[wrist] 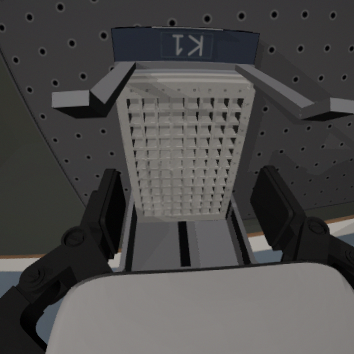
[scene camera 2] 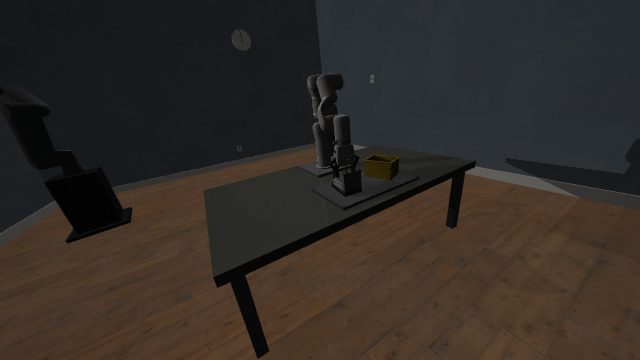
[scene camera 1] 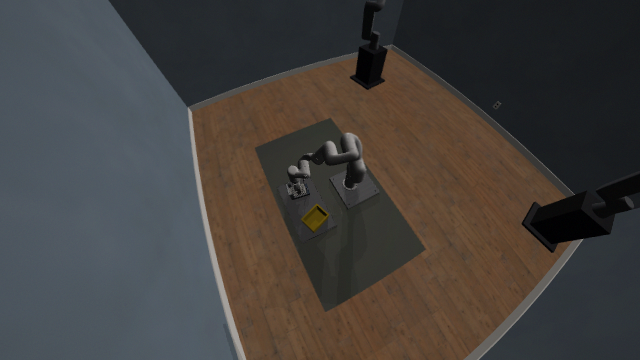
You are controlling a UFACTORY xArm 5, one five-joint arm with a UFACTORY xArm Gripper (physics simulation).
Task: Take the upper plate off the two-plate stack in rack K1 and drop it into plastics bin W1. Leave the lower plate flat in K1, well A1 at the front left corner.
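Places are measured from the arm's base along level axes (x right, y back, z down), in millimetres.
Where they show: gripper, fingertip midpoint: (wrist: pixel 189 184) (scene camera 1: pixel 297 188); arm's base at its link origin: (scene camera 2: pixel 325 166) (scene camera 1: pixel 349 183).
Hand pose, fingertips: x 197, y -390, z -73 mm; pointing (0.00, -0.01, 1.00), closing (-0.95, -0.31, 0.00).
Note:
Each offset is from my fingertips to the top centre of the thing. Level surfaces: height alone.
Rack K1 @(dx +1, dy +0, dz -43 mm) (scene camera 1: pixel 302 195) (scene camera 2: pixel 353 183) (wrist: pixel 142 48) stands on the pegboard base, its dark blue label upside down in the wrist view. A pale plate @(dx +4, dy -6, dz +25 mm) (wrist: pixel 182 165) with a grid of square wells lies in the rack. Pale layered edges show at its label end; the lower plate is mostly hidden under it. My gripper (scene camera 1: pixel 298 187) (scene camera 2: pixel 345 170) (wrist: pixel 189 184) is open and empty above the rack, its fingers on either side of the plate and apart from it. Well A1 cannot be picked out. Yellow plastics bin W1 @(dx -278, dy -29, dz -22 mm) (scene camera 1: pixel 315 220) (scene camera 2: pixel 381 169) stands beside the rack.
Grey guide arms (wrist: pixel 107 90) (wrist: pixel 280 92) of the rack flare outward at both sides near the label. The pegboard base (scene camera 1: pixel 325 229) (scene camera 2: pixel 345 202) (wrist: pixel 312 62) lies on the table @(dz +90 mm) (scene camera 1: pixel 370 260) (scene camera 2: pixel 260 220). Two dark pedestals with arms (scene camera 1: pixel 370 66) (scene camera 1: pixel 565 220) stand away from the table.

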